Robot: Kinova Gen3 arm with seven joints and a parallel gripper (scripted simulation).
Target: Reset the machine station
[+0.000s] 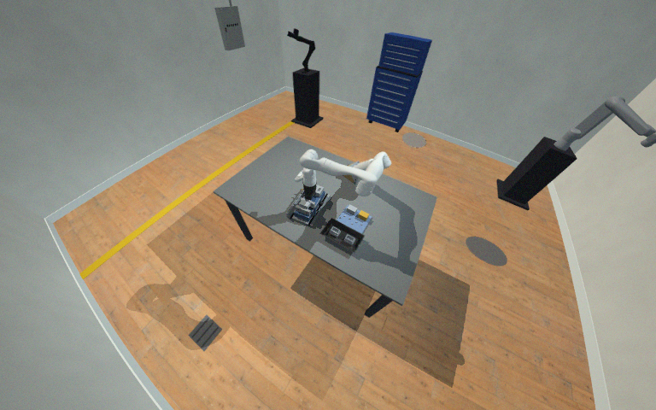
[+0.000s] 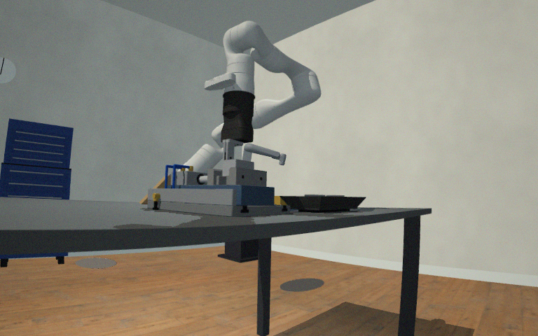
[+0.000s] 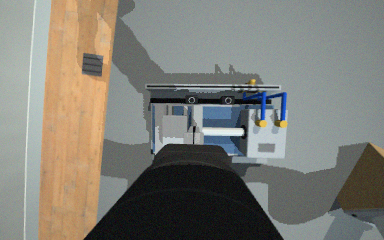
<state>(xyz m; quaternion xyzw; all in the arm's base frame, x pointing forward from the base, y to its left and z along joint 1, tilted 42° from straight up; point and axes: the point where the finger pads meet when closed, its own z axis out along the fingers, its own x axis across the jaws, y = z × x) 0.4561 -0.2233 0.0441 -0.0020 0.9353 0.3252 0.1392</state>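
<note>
The gray blank is 30 mm ahead of my hand and 20 mm below it. Round my hand: yellow brass blank: 140 mm behind, 360 mm to the left, 90 mm below.
</note>
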